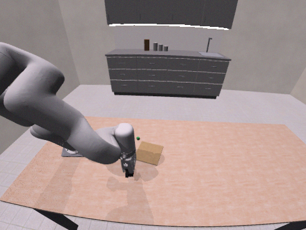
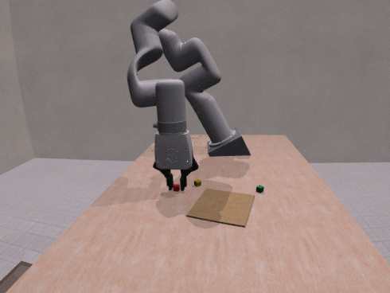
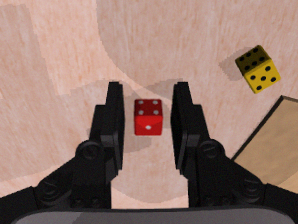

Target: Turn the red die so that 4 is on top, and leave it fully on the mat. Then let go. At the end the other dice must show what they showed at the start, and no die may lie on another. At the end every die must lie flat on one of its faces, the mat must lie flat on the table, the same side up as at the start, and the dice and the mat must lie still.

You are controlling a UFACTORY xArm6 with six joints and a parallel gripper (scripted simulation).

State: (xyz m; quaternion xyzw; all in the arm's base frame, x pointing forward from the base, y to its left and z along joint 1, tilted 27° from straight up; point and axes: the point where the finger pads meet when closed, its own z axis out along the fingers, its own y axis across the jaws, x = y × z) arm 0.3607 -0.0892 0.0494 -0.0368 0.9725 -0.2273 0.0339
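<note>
The red die lies 1 cm ahead of my hand and 1 cm below it. The rest, counted from my hand: green die (1 cm behind, 24 cm to the left, 1 cm below); then yellow die (3 cm behind, 6 cm to the left, 1 cm below); then mat (7 cm ahead, 14 cm to the left, 2 cm below).
</note>
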